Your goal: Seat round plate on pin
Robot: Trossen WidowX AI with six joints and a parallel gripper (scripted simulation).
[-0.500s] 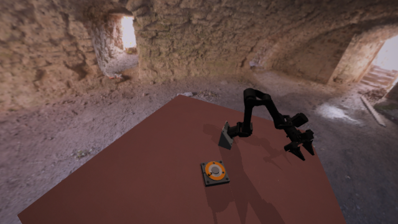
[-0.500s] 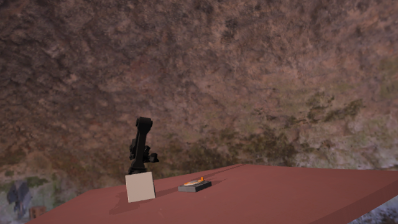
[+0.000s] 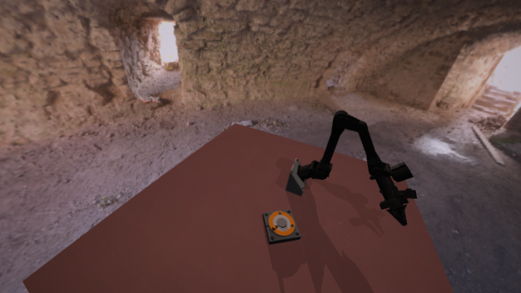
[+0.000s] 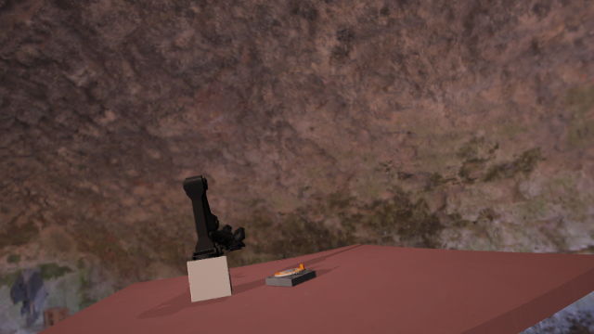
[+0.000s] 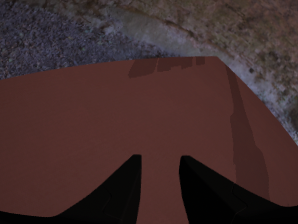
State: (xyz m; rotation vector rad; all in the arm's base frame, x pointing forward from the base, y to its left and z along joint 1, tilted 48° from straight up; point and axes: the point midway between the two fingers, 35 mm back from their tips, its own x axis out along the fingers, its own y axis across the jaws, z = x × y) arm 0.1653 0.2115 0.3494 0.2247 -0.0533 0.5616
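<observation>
Now: the round plate 470 mm to the right of my gripper tip, 90 mm ahead of it and 80 mm below it. Also, from my gripper tip: square base: 460 mm to the right, 100 mm below, 70 mm ahead.
</observation>
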